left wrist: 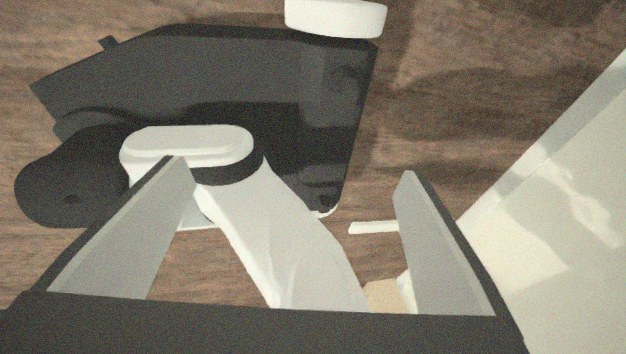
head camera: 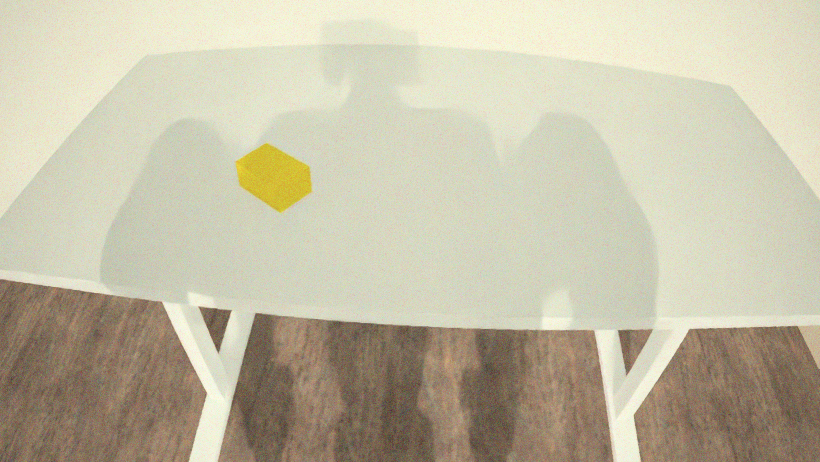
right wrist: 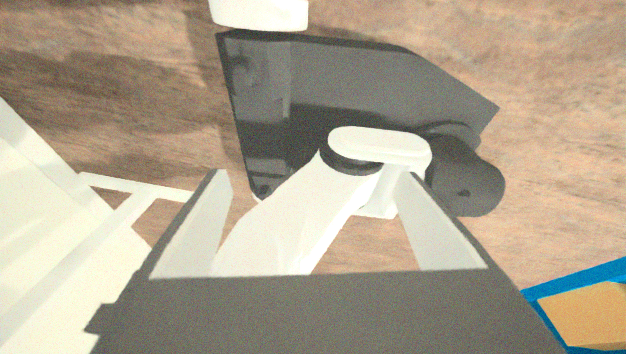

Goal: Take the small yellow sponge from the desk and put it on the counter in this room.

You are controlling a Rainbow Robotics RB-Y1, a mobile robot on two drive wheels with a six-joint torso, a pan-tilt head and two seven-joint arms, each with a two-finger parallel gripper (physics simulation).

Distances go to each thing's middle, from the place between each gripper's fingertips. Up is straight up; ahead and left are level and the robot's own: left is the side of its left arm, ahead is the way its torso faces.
Labels:
I see the yellow sponge point(head camera: 276, 178) 660 mm ahead of my left hand, 80 mm to the right of it and 430 mm above it.
I see the yellow sponge 690 mm ahead of my right hand, 370 mm to the left of it and 440 mm above it.

